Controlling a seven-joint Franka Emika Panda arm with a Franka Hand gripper.
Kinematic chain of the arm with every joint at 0, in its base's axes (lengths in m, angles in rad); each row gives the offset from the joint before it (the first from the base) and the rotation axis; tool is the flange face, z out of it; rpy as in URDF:
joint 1: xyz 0 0 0.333 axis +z
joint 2: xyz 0 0 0 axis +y
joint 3: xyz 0 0 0.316 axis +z
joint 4: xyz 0.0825 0 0 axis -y
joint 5: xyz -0.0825 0 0.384 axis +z
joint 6: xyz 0 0 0 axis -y
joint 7: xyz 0.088 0 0 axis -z
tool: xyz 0 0 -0.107 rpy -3.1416 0 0
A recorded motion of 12 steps. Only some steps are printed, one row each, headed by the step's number.
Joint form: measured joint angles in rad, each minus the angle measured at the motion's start. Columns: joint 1, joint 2, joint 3, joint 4, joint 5, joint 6, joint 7.
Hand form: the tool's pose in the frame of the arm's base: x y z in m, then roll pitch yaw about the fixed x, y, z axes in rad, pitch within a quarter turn. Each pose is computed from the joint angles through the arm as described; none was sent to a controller.
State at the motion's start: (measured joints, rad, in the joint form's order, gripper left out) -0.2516 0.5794 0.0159 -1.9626 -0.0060 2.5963 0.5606
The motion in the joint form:
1: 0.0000 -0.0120 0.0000 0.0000 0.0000 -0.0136 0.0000
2: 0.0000 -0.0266 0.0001 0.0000 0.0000 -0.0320 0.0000
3: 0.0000 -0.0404 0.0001 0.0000 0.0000 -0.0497 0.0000
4: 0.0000 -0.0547 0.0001 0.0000 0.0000 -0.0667 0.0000
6: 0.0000 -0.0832 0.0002 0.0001 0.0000 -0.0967 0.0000
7: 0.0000 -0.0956 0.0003 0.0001 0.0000 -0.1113 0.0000
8: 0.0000 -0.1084 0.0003 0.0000 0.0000 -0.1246 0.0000
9: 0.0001 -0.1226 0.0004 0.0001 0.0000 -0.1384 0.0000
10: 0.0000 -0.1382 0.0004 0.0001 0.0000 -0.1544 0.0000
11: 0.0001 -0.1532 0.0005 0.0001 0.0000 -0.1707 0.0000
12: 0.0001 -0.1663 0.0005 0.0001 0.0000 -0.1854 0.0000
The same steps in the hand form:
1: 0.6037 -0.1452 0.1859 -3.1092 -0.0420 -0.7947
2: 0.6040 -0.1452 0.1933 -3.1114 -0.0389 -0.7944
3: 0.6040 -0.1452 0.2002 -3.1137 -0.0357 -0.7943
4: 0.6041 -0.1453 0.2075 -3.1154 -0.0336 -0.7941
6: 0.6044 -0.1454 0.2225 -3.1165 -0.0326 -0.7939
7: 0.6042 -0.1453 0.2289 -3.1178 -0.0309 -0.7937
8: 0.6041 -0.1453 0.2356 -3.1184 -0.0305 -0.7936
9: 0.6041 -0.1452 0.2432 -3.1183 -0.0310 -0.7934
10: 0.6037 -0.1452 0.2514 -3.1188 -0.0309 -0.7934
11: 0.6032 -0.1449 0.2592 -3.1197 -0.0299 -0.7932
12: 0.6027 -0.1448 0.2659 -3.1207 -0.0287 -0.7931

